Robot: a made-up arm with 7 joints. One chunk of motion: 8 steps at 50 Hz.
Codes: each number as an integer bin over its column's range. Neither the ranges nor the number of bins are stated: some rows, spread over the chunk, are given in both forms.
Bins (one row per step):
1: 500 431 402 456 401 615 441
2: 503 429 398 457 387 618 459
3: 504 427 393 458 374 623 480
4: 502 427 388 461 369 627 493
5: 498 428 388 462 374 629 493
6: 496 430 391 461 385 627 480
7: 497 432 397 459 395 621 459
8: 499 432 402 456 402 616 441
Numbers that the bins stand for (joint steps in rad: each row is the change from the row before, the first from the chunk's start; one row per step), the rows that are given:
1: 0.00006 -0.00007 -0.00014 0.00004 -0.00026 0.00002 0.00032
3: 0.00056 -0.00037 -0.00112 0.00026 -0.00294 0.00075 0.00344
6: -0.00043 -0.00015 -0.00134 0.00061 -0.00185 0.00111 0.00344
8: -0.00006 0.00000 -0.00014 0.00004 -0.00016 0.00011 0.00032
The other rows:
2: 0.00043 -0.00022 -0.00057 0.00015 -0.00165 0.00029 0.00176
4: 0.00031 -0.00037 -0.00167 0.00061 -0.00343 0.00111 0.00448
5: -0.00019 -0.00030 -0.00167 0.00072 -0.00294 0.00130 0.00448
7: -0.00031 0.00000 -0.00068 0.00038 -0.00086 0.00057 0.00176

